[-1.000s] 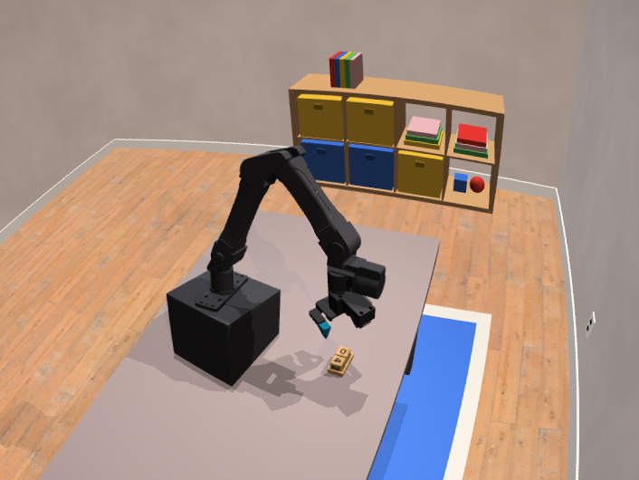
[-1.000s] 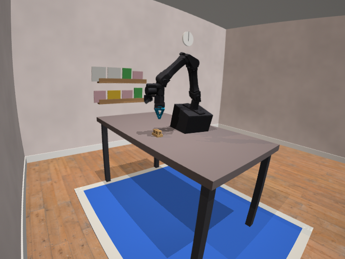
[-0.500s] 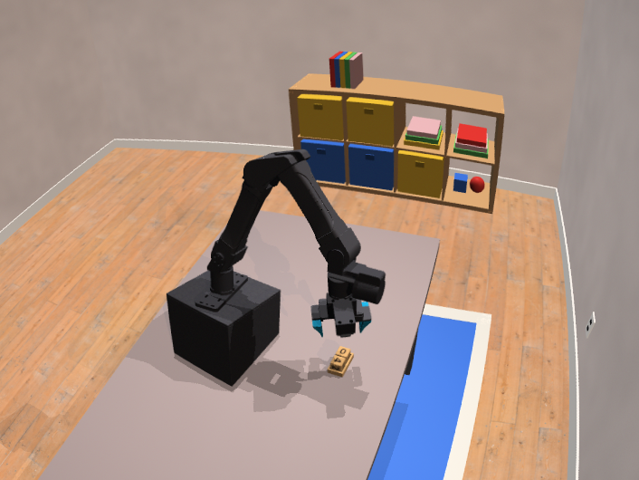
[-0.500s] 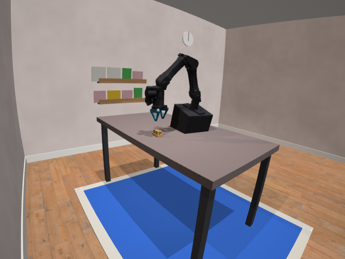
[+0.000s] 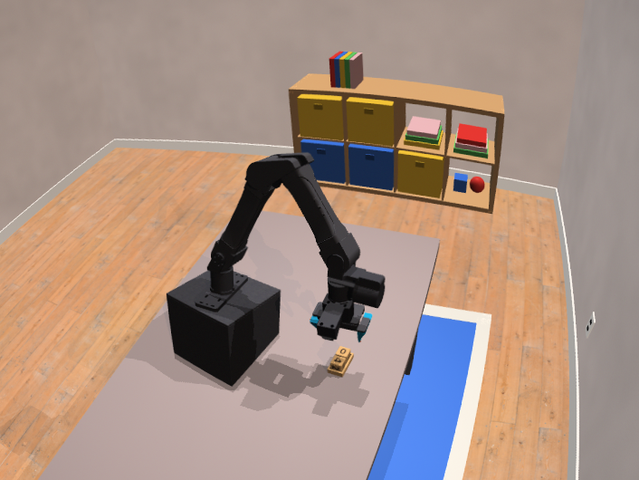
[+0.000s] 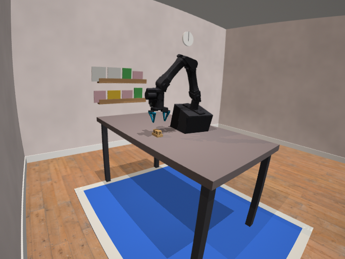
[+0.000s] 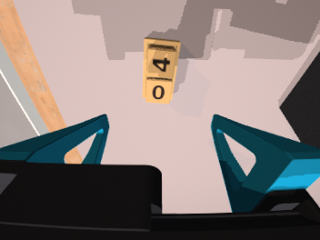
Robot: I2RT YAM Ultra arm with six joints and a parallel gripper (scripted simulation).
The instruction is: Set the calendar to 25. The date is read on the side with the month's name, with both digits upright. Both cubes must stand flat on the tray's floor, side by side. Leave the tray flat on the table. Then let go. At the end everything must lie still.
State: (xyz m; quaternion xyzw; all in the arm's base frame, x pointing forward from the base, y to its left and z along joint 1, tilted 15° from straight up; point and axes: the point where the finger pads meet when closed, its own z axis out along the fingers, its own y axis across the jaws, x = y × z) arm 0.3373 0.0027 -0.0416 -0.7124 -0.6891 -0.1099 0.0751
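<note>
Now: the wooden digit cube 9 cm below my hand. Also, from my hand: tray 2 cm to the right, 10 cm below.
</note>
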